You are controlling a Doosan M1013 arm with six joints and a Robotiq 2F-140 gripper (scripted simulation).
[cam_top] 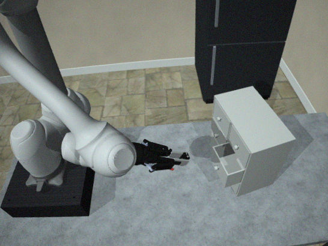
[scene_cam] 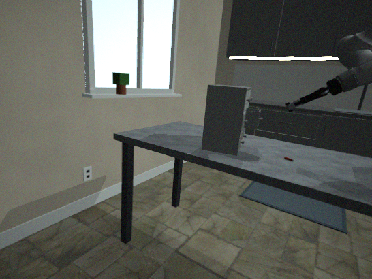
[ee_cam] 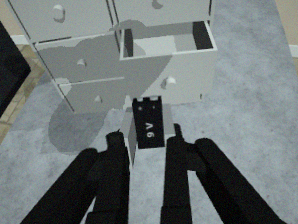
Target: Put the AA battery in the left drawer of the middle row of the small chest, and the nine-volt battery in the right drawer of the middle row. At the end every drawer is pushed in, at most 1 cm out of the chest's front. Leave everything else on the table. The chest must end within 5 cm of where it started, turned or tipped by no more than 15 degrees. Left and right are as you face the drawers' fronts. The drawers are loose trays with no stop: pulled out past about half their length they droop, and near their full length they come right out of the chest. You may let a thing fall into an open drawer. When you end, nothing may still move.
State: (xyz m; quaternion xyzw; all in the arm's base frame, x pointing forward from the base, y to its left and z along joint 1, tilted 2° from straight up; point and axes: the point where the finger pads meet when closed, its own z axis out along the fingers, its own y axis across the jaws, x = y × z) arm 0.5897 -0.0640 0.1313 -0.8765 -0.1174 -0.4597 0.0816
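My hand is 20 mm short of the black nine-volt battery, 10 mm to the right of it and 10 mm above it.
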